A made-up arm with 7 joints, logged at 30 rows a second.
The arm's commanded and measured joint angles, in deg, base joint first. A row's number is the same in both.
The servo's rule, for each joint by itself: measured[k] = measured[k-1] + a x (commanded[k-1-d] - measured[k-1]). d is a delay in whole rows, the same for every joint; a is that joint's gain. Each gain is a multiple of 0.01, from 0.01 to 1. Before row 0 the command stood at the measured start. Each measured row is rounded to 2 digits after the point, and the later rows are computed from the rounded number. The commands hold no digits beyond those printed.
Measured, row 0:
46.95 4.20 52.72 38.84 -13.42 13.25 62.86
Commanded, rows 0 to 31:
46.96 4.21 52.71 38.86 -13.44 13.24 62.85
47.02 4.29 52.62 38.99 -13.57 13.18 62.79
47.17 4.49 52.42 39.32 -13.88 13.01 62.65
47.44 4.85 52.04 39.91 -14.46 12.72 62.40
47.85 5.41 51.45 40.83 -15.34 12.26 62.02
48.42 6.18 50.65 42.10 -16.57 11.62 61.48
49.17 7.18 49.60 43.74 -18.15 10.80 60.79
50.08 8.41 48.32 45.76 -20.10 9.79 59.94
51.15 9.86 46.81 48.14 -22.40 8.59 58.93
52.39 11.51 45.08 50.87 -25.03 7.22 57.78
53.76 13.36 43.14 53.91 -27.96 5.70 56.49
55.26 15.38 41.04 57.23 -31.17 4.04 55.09
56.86 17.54 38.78 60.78 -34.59 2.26 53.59
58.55 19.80 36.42 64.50 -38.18 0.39 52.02
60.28 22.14 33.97 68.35 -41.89 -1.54 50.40
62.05 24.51 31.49 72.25 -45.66 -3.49 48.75
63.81 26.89 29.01 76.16 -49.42 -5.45 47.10
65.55 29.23 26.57 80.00 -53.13 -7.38 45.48
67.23 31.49 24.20 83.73 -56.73 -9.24 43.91
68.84 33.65 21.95 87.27 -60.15 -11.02 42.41
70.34 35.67 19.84 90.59 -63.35 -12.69 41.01
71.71 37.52 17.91 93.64 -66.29 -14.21 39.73
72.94 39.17 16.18 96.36 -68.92 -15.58 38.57
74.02 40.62 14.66 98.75 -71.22 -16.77 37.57
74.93 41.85 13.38 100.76 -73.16 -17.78 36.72
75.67 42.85 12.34 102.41 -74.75 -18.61 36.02
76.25 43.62 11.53 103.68 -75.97 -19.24 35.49
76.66 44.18 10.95 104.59 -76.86 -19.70 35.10
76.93 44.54 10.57 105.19 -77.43 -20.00 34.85
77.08 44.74 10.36 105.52 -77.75 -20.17 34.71
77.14 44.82 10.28 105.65 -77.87 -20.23 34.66
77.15 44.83 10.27 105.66 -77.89 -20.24 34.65
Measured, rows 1 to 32:
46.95 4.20 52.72 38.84 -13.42 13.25 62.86
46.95 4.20 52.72 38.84 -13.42 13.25 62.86
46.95 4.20 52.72 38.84 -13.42 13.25 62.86
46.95 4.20 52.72 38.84 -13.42 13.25 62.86
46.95 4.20 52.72 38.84 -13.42 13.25 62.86
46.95 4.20 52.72 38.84 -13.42 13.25 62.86
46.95 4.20 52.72 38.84 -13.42 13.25 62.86
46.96 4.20 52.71 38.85 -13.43 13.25 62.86
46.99 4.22 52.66 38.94 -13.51 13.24 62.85
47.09 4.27 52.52 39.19 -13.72 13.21 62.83
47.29 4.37 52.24 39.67 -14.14 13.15 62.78
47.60 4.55 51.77 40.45 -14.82 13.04 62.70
48.06 4.83 51.11 41.56 -15.82 12.87 62.57
48.68 5.23 50.22 43.02 -17.15 12.62 62.37
49.46 5.77 49.10 44.86 -18.83 12.28 62.10
50.41 6.47 47.75 47.06 -20.86 11.84 61.75
51.52 7.33 46.17 49.61 -23.24 11.29 61.31
52.77 8.36 44.38 52.49 -25.93 10.62 60.78
54.16 9.55 42.41 55.67 -28.92 9.83 60.15
55.67 10.91 40.27 59.09 -32.15 8.92 59.43
57.28 12.42 38.00 62.71 -35.59 7.90 58.61
58.96 14.07 35.62 66.49 -39.18 6.77 57.71
60.69 15.84 33.18 70.35 -42.87 5.54 56.72
62.44 17.72 30.72 74.24 -46.60 4.22 55.66
64.18 19.68 28.27 78.10 -50.32 2.83 54.54
65.89 21.69 25.87 81.87 -53.97 1.38 53.37
67.54 23.72 23.56 85.49 -57.49 -0.11 52.16
69.11 25.75 21.37 88.91 -60.83 -1.62 50.93
70.57 27.75 19.33 92.08 -63.94 -3.13 49.70
71.90 29.69 17.47 94.95 -66.78 -4.62 48.48
73.09 31.55 15.81 97.50 -69.31 -6.08 47.28
74.12 33.30 14.38 99.68 -71.50 -7.48 46.12
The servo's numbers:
d 7
a 0.56 0.17 0.59 0.67 0.57 0.12 0.11

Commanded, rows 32 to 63:
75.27 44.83 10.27 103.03 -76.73 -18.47 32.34
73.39 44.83 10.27 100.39 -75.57 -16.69 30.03
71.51 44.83 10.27 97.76 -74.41 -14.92 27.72
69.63 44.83 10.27 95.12 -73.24 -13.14 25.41
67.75 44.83 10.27 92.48 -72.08 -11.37 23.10
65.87 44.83 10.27 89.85 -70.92 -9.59 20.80
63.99 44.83 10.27 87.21 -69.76 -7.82 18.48
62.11 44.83 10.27 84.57 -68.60 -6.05 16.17
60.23 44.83 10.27 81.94 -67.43 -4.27 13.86
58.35 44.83 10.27 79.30 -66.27 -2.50 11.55
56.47 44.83 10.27 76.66 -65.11 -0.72 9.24
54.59 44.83 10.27 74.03 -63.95 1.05 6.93
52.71 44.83 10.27 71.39 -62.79 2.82 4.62
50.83 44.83 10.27 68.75 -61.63 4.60 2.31
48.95 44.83 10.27 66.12 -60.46 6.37 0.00
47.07 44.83 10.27 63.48 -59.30 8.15 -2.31
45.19 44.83 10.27 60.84 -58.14 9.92 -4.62
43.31 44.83 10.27 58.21 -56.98 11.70 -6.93
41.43 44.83 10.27 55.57 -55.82 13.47 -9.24
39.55 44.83 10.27 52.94 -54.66 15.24 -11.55
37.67 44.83 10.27 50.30 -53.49 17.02 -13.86
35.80 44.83 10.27 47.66 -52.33 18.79 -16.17
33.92 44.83 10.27 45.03 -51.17 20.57 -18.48
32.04 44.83 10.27 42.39 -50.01 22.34 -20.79
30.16 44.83 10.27 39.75 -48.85 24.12 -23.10
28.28 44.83 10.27 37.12 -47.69 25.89 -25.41
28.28 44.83 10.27 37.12 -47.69 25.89 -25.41
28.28 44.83 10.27 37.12 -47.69 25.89 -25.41
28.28 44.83 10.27 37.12 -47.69 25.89 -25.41
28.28 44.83 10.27 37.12 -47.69 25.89 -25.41
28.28 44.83 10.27 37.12 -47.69 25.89 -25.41
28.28 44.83 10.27 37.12 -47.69 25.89 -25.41
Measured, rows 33 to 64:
74.99 34.92 13.18 101.51 -73.35 -8.82 45.01
75.70 36.40 12.21 102.96 -74.84 -10.07 43.96
76.24 37.72 11.47 104.05 -75.99 -11.23 42.99
76.63 38.88 10.94 104.81 -76.81 -12.28 42.09
76.88 39.88 10.60 105.29 -77.35 -13.23 41.28
77.03 40.72 10.41 105.53 -77.65 -14.07 40.55
77.10 41.42 10.33 105.62 -77.79 -14.81 39.90
76.08 42.00 10.29 103.88 -77.19 -15.25 39.07
74.57 42.48 10.28 101.54 -76.27 -15.42 38.08
72.86 42.88 10.27 99.01 -75.21 -15.36 36.94
71.05 43.21 10.27 96.40 -74.09 -15.09 35.67
69.20 43.49 10.27 93.77 -72.94 -14.64 34.29
67.34 43.72 10.27 91.14 -71.79 -14.03 32.81
65.46 43.91 10.27 88.51 -70.63 -13.28 31.23
63.58 44.07 10.27 85.87 -69.47 -12.41 29.57
61.70 44.20 10.27 83.24 -68.31 -11.43 27.84
59.82 44.31 10.27 80.60 -67.15 -10.36 26.05
57.94 44.40 10.27 77.96 -65.99 -9.20 24.20
56.06 44.47 10.27 75.33 -64.83 -7.97 22.30
54.18 44.53 10.27 72.69 -63.67 -6.68 20.36
52.30 44.58 10.27 70.05 -62.51 -5.33 18.37
50.42 44.62 10.27 67.42 -61.34 -3.93 16.35
48.54 44.66 10.27 64.78 -60.18 -2.48 14.30
46.66 44.69 10.27 62.14 -59.02 -0.99 12.22
44.78 44.71 10.27 59.51 -57.86 0.53 10.11
42.90 44.73 10.27 56.87 -56.70 2.08 7.98
41.02 44.75 10.27 54.24 -55.54 3.66 5.83
39.14 44.76 10.27 51.60 -54.37 5.26 3.66
37.27 44.77 10.27 48.96 -53.21 6.88 1.48
35.39 44.78 10.27 46.33 -52.05 8.52 -0.72
33.51 44.79 10.27 43.69 -50.89 10.18 -2.93
31.63 44.80 10.27 41.05 -49.73 11.85 -5.15

